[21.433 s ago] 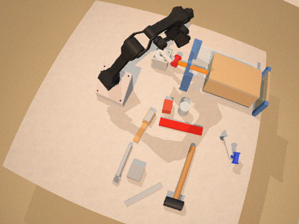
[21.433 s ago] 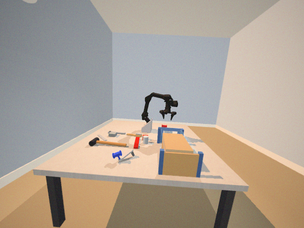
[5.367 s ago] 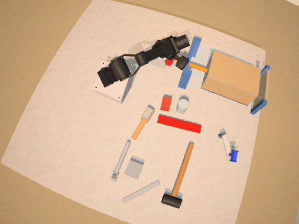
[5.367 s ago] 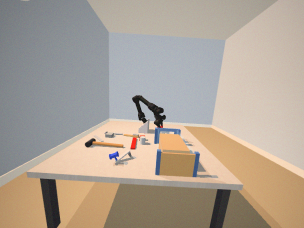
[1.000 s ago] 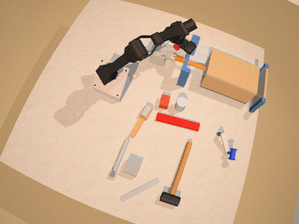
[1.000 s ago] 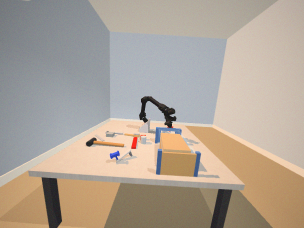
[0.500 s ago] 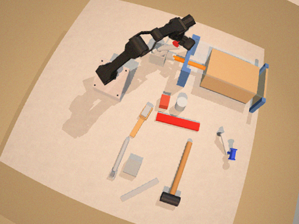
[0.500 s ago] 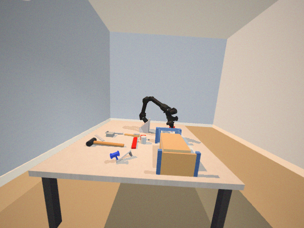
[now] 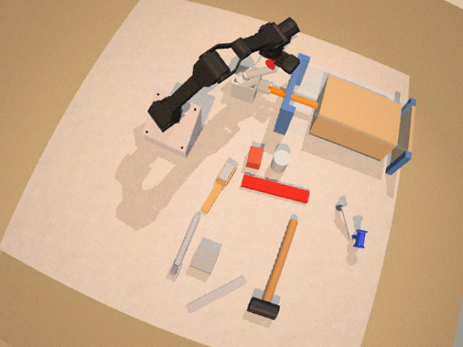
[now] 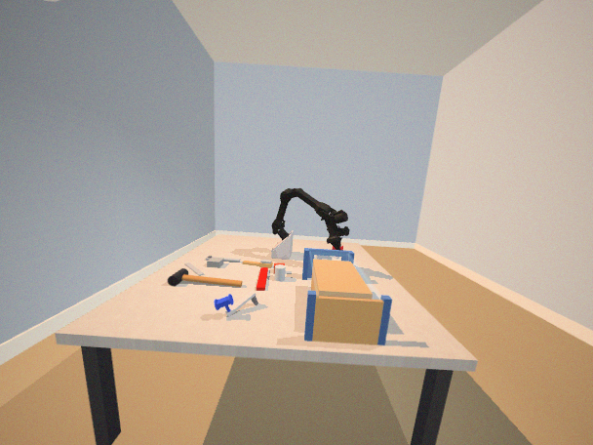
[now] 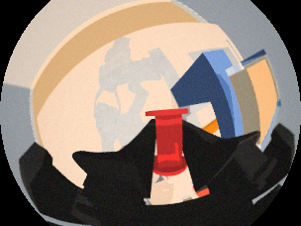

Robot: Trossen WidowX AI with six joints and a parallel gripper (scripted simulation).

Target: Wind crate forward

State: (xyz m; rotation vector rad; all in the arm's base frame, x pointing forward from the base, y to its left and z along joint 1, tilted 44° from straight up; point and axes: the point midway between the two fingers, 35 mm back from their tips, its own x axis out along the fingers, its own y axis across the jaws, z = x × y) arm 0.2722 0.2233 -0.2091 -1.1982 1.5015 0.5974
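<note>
Now: gripper tip 8 cm to the left of the blue frame, 7 cm short of it and 3 cm above it. The rest, counted from my gripper tip: winch: 10 cm below, 10 cm behind, 8 cm to the right; red knob: 1 cm to the right, 1 cm behind; red bar: 42 cm to the right, 13 cm below, 12 cm ahead.
</note>
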